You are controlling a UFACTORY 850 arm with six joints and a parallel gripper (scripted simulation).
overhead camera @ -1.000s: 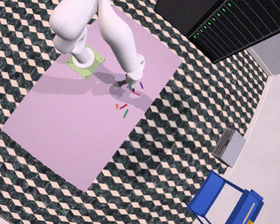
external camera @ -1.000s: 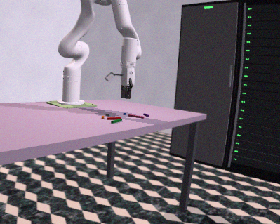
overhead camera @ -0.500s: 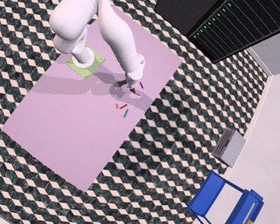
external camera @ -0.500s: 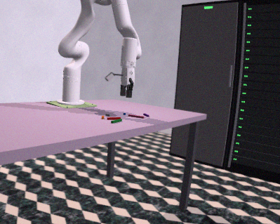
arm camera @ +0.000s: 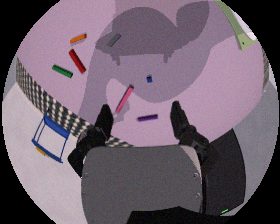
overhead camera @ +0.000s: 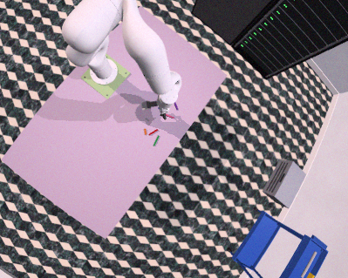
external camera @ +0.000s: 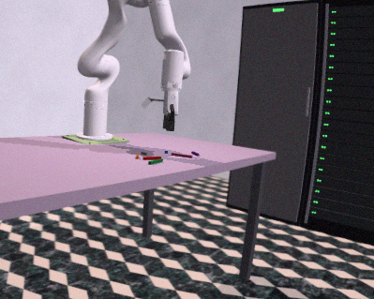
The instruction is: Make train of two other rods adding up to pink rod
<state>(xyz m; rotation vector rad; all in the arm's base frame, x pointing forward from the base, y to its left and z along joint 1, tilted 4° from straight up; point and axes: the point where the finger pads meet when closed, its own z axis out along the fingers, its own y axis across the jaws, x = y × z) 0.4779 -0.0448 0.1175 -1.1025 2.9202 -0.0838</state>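
The green rod lies 8 cm ahead of my hand, 20 cm to the right of it and 11 cm below it. Also, from my hand: grey rod: 4 cm behind, 10 cm to the right, 11 cm below; then small blue rod: 1 cm behind, 2 cm to the left, 11 cm below; then pink rod: 7 cm ahead, 11 cm below.
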